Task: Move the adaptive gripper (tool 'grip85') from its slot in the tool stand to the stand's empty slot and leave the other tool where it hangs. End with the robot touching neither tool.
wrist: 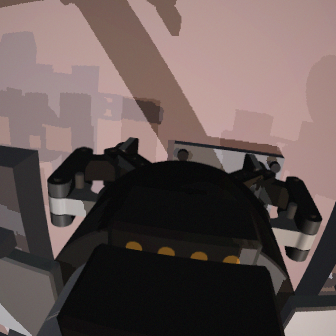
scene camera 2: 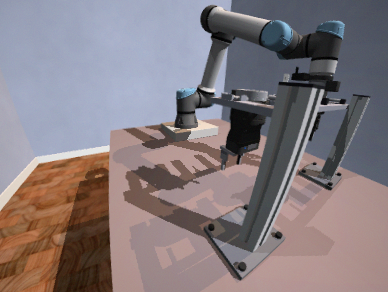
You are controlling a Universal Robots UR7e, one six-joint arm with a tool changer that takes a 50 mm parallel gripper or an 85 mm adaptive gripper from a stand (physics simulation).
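Pixels of known places: arm's base at its link origin: [scene camera 2: 186,125].
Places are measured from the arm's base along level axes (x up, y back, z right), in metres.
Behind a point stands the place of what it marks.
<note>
The adaptive gripper [scene camera 2: 316,126] [wrist: 181,227] hangs in the tool stand [scene camera 2: 295,150] {y -0.763, x 0.191, z 0.057 m} under the arm's tool changer [scene camera 2: 316,82] {y -0.543, x 0.293, z -0.294 m}. In the wrist view its two black fingers with pale bands are spread wide, open and empty. A row of gold contacts [wrist: 166,252] {y -0.494, x 0.252, z -0.313 m} shows beside the dark block in the foreground. The changer is at or very near the gripper's top; whether they are locked together cannot be told. The near post hides much of this gripper in the scene view. The other tool [scene camera 2: 245,132] {y -0.644, x 0.174, z 0.045 m} hangs upright from the rail, left of the near post. The empty slot cannot be made out clearly.
The stand's rail [scene camera 2: 240,105] {y -0.670, x 0.231, z 0.085 m} runs behind the near post to the far post [scene camera 2: 346,137] {y -0.648, x 0.133, z -0.382 m}. The near base plate [scene camera 2: 227,250] {y -0.744, x -0.034, z 0.108 m} and far base plate [scene camera 2: 327,180] {y -0.657, x -0.034, z -0.370 m} are bolted to the table. A base plate [wrist: 215,156] {y -0.573, x -0.034, z -0.367 m} also shows beyond the fingers in the wrist view. The robot base [scene camera 2: 186,119] {y -0.060, x 0.057, z 0.015 m} stands at the back.
</note>
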